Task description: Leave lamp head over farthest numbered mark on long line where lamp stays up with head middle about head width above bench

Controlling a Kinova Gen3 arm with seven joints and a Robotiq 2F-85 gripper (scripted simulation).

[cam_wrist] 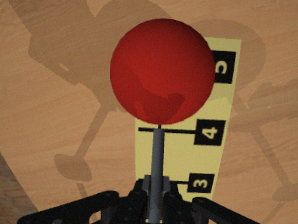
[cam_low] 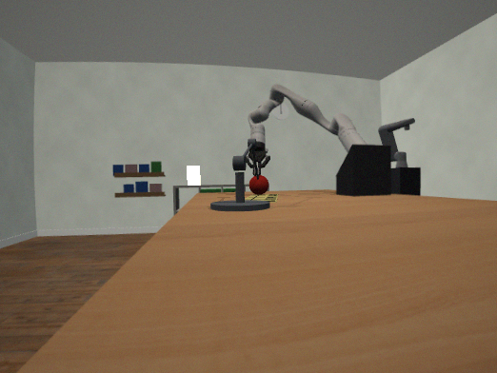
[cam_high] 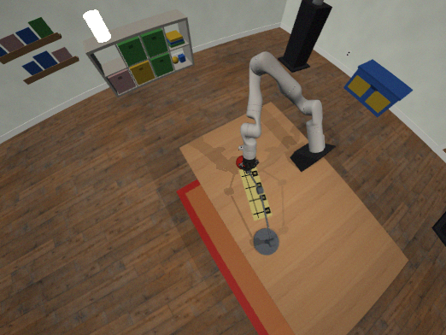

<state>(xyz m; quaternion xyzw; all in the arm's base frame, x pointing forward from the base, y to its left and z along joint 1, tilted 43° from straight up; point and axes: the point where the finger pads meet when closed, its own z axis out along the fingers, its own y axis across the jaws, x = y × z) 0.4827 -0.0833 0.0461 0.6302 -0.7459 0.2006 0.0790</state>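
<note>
The yellow numbered strip is 20 mm behind my hand, 90 mm to the left of it and 110 mm below it. Also, from my hand: round grey base: 100 mm ahead, 430 mm to the left, 80 mm below.
</note>
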